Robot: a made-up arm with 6 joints.
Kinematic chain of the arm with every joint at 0, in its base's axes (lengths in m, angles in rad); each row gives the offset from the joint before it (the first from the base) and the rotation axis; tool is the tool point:
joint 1: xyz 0 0 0.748 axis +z
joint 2: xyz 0.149 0 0 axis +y
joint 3: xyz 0 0 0.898 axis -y
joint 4: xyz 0 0 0.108 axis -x
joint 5: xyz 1.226 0 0 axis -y
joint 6: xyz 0.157 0 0 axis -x
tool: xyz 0 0 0
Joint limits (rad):
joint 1: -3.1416..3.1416
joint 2: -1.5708..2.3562
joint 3: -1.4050..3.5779
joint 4: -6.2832..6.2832
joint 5: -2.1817..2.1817
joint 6: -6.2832..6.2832
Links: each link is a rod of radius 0.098 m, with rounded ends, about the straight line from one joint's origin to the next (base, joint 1, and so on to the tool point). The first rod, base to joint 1, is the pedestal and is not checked.
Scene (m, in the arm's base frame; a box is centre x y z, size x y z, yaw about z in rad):
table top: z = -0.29
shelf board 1: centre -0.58 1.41 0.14 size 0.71 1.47 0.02 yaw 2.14
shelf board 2: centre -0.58 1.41 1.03 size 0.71 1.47 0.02 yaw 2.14
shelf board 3: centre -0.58 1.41 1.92 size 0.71 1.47 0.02 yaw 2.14
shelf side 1: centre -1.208 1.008 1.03 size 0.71 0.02 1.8 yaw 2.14
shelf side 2: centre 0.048 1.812 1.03 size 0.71 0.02 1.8 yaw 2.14
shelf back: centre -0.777 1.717 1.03 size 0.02 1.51 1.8 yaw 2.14
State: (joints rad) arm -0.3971 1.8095 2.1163 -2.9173 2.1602 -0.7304
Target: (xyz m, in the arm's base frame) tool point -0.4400 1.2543 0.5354
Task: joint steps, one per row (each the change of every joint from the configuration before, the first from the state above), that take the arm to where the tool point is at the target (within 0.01 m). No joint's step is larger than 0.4 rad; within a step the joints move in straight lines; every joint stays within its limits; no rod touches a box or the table.
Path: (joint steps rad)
1: -0.2168 -0.3399 0.3145 0.2074 0.0072 -0.0063
2: -0.2169 -0.3398 0.3144 0.2073 0.0071 -0.0062
3: -0.2168 -0.3399 0.3145 0.2074 0.0072 -0.0063
4: -0.1168 -0.3182 0.1295 0.3133 0.0000 0.0047
5: -0.1167 -0.3181 0.1296 0.3133 0.0000 0.0047
6: -0.1167 -0.3182 0.1295 0.3132 0.0000 0.0047
7: -0.1167 -0.3182 0.1296 0.3133 0.0000 0.0047
8: 0.0529 -0.0667 -0.0868 -0.3896 -0.0455 0.0000
9: 0.0529 -0.0666 -0.0868 -0.3896 -0.0454 0.0000
10: 0.0529 -0.0667 -0.0868 -0.3896 -0.0455 0.0000
11: 0.0529 -0.0667 -0.0868 -0.3896 -0.0455 0.0000
12: 0.0529 -0.0667 -0.0868 -0.3895 -0.0454 0.0000

